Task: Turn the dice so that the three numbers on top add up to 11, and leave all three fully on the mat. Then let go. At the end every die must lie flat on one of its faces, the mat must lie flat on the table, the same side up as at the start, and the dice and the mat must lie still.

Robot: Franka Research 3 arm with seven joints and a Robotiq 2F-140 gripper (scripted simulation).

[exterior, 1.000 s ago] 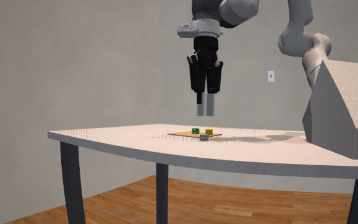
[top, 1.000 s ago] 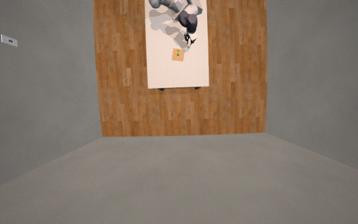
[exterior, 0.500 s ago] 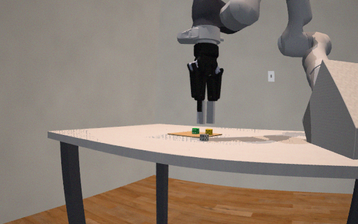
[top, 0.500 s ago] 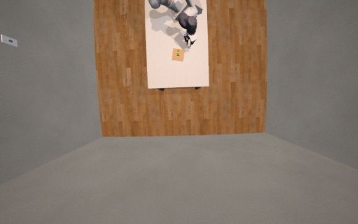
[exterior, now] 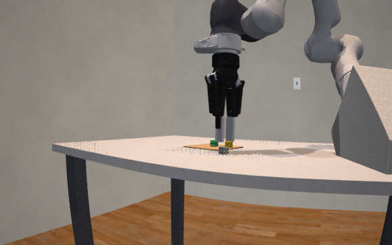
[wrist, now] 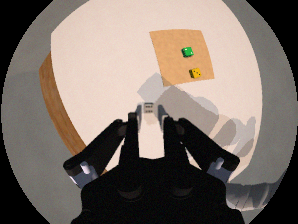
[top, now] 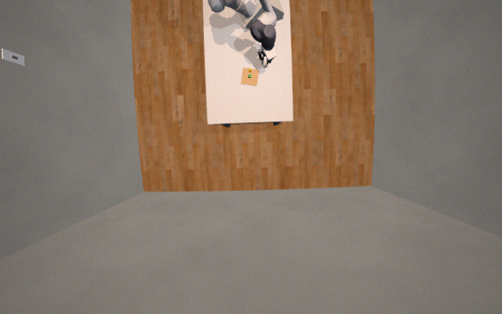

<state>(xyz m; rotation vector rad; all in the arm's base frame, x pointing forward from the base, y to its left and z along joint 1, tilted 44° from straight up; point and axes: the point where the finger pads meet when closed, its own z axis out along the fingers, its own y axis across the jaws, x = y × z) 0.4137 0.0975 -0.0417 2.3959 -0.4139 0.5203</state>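
Now: hand 6 cm above the white die. Round my hand: yellow die: 3 cm ahead, 13 cm to the right, 5 cm below; then green die: 8 cm ahead, 13 cm to the right, 5 cm below; then tan mat: 8 cm ahead, 13 cm to the right, 6 cm below.
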